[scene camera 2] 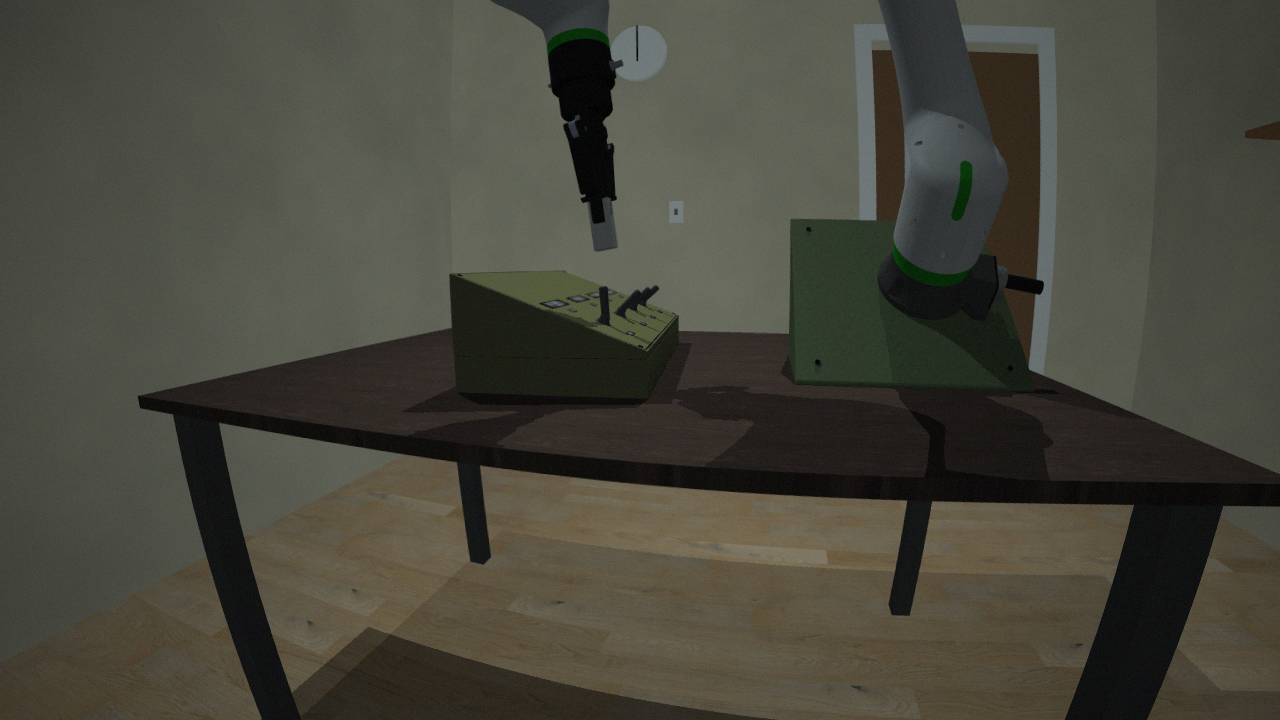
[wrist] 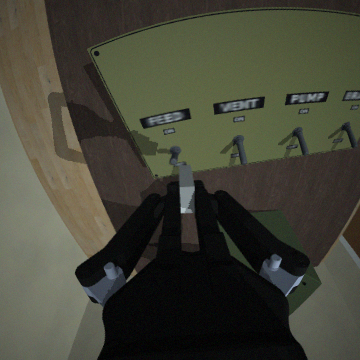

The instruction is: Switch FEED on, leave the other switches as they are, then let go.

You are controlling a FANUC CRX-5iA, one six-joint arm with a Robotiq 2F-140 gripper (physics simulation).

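Where they show: gripper, fingertip midpoint: (scene camera 2: 606,249) (wrist: 184,174); arm's base at its link origin: (scene camera 2: 922,284).
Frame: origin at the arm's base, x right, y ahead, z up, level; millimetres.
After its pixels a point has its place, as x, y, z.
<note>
The olive sloped switch box (scene camera 2: 546,335) {-338, 480, -63} (wrist: 210,60) {-209, 593, -1} stands on the table. In the wrist view the FEED lever (scene camera 2: 604,306) {-261, 436, -32} (wrist: 174,155) {-255, 445, -18} is at the left, below its FEED label (wrist: 166,118) {-269, 506, -28}. It stands upright in the scene view, tipped toward its ON side, unlike the others. The VENT lever (wrist: 241,150) {-137, 457, -29}, PUMP lever (wrist: 301,141) {-23, 485, -30} and a fourth lever (wrist: 350,135) {93, 512, -31} at the right edge lean away from their ON marks. My gripper (scene camera 2: 605,240) {-236, 445, 46} (wrist: 184,174) {-236, 445, 46} is shut and empty. It hangs above the box, over the FEED lever and apart from it.
A larger green sloped box (scene camera 2: 836,308) {-62, 140, -40} (wrist: 272,219) {36, 221, -101} stands on the right of the dark table (scene camera 2: 358,394) {-435, 741, -141} (wrist: 220,192) {-133, 295, -140}. A grey arm part (scene camera 2: 948,197) {-196, 0, 112} with a dark end stands in front of that box. The table's left edge lies beyond the switch box.
</note>
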